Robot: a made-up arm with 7 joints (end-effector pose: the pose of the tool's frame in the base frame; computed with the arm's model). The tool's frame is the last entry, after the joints.
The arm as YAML. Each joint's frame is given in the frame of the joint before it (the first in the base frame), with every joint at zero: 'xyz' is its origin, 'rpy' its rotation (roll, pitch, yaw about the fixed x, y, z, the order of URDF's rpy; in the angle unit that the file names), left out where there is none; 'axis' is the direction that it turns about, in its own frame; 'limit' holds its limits. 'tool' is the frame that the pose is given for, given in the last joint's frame.
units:
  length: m
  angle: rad
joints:
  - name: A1
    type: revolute
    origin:
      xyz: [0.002, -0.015, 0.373]
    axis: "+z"
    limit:
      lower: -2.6
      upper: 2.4
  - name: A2
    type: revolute
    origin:
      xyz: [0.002, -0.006, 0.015]
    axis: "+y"
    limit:
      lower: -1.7
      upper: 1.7
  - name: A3
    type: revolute
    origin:
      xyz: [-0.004, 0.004, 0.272]
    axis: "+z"
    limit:
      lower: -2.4
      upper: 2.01
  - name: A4
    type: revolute
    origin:
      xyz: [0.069, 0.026, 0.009]
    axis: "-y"
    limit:
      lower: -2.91
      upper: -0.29
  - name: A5
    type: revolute
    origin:
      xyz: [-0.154, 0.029, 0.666]
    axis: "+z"
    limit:
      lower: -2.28
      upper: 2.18
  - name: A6
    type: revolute
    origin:
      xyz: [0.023, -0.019, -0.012]
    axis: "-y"
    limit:
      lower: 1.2
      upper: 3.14
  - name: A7
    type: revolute
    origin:
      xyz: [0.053, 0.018, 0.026]
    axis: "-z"
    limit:
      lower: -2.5
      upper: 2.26
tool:
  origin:
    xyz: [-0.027, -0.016, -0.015]
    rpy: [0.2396, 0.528, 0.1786]
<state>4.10 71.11 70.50 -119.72 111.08 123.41 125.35</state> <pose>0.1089 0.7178 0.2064 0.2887 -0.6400 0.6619 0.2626</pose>
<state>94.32 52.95 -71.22 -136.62 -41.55 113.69 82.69</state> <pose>0.5767 0.0991 0.1009 -0.5482 -0.0556 -0.3205 0.7705</pose>
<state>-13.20 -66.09 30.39 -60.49 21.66 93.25 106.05</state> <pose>-0.4020 0.4654 1.1261 0.6328 -0.2965 -0.1255 0.7042</pose>
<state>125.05 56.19 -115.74 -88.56 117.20 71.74 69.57</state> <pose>0.4360 0.5940 0.8788 0.4955 0.5090 -0.0611 0.7012</pose>
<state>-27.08 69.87 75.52 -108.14 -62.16 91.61 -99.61</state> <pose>0.5979 0.5721 0.3071 0.1226 -0.2209 -0.9666 0.0439</pose>
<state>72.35 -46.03 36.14 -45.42 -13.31 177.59 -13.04</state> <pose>-0.3743 -0.3127 1.2007 0.4432 -0.8183 0.3659 0.0007</pose>
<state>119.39 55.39 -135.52 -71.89 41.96 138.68 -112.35</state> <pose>0.2903 0.4621 1.1587 -0.7654 -0.2179 0.4588 0.3952</pose>
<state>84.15 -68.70 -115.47 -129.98 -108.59 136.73 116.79</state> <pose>0.6289 -0.1001 0.1486 0.2955 -0.0059 -0.4956 0.8167</pose>
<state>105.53 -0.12 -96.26 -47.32 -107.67 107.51 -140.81</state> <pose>0.4882 0.1305 1.2788 -0.6277 0.7258 0.2321 0.1592</pose>
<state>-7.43 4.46 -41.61 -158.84 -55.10 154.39 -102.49</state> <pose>0.3671 -0.3388 0.0789 -0.1229 0.4261 0.7643 0.4681</pose>
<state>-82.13 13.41 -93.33 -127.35 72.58 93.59 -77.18</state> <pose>-0.7077 -0.1099 0.3315 0.1109 -0.4377 -0.7102 0.5401</pose>
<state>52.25 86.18 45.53 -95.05 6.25 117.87 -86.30</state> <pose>-0.1960 0.6739 -0.1168 -0.2710 -0.4393 -0.8519 0.0883</pose>
